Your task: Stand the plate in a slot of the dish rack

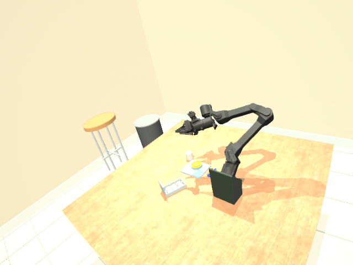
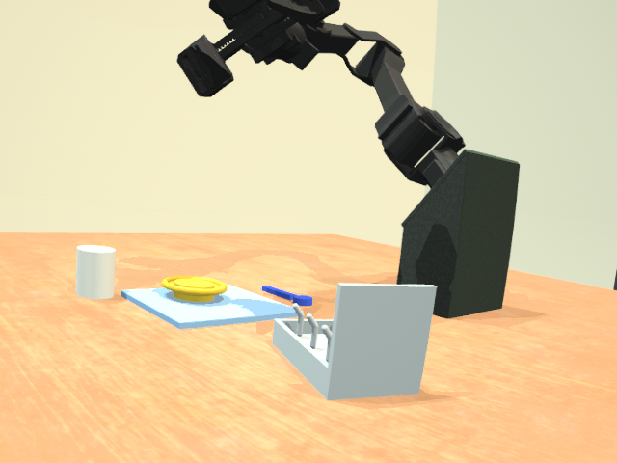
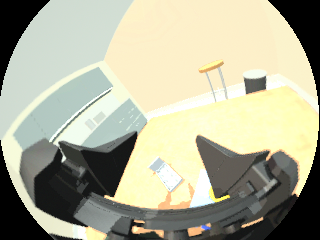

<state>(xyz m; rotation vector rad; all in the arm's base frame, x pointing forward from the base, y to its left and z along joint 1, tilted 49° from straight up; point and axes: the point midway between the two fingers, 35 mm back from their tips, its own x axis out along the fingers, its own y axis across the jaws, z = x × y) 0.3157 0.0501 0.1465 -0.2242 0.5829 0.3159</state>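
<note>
My gripper tip is 3 cm past the yellow plate, 6 cm to the left of it and 27 cm above it. Also, from my gripper tip: dish rack 2 cm behind, 16 cm to the left, 26 cm below; then white cup 7 cm ahead, 12 cm to the right, 26 cm below; then light blue mat 4 cm behind, 4 cm to the right, 28 cm below.
</note>
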